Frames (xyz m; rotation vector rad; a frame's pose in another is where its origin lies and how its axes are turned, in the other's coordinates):
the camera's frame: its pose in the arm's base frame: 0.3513 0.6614 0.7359 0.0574 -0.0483 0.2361
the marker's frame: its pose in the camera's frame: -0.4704 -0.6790 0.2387 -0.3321 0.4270 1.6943
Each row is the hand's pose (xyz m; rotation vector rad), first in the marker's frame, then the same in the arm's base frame.
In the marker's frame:
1: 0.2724 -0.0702 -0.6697 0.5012 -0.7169 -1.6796
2: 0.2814 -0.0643 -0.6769 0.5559 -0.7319 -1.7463
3: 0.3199 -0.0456 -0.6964 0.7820 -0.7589 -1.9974
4: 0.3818 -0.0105 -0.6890 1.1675 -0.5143 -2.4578
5: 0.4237 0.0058 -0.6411 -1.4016 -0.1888 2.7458
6: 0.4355 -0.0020 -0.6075 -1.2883 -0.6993 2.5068
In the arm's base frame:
1: 0.0983 -0.1307 0.1892 0.3522 -0.0731 0.2064
2: 0.0906 -0.1281 0.1792 0.3840 -0.0573 0.1280
3: 0.0623 -0.1103 0.1461 0.4883 0.0212 -0.1748
4: 0.0072 -0.0681 0.1285 0.4737 0.2396 -0.7265
5: -0.0285 -0.0200 0.1553 0.1862 0.5422 -1.2505
6: -0.0295 0.0061 0.1808 -0.1038 0.7435 -1.4919

